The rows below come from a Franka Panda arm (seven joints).
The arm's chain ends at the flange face. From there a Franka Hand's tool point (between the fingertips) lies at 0.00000 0.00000 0.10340 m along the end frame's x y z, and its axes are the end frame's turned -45 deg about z.
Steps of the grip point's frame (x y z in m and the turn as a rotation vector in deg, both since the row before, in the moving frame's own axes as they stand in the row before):
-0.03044, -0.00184, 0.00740, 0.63, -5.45, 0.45
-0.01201, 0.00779, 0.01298, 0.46, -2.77, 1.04
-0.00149, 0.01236, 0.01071, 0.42, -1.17, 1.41
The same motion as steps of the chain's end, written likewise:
-0.01505, 0.01411, 0.00787, -3.41, -4.30, 0.45
0.00116, 0.01109, 0.01310, -1.63, -2.28, 1.04
0.00973, 0.00886, 0.01073, -0.53, -1.12, 1.41

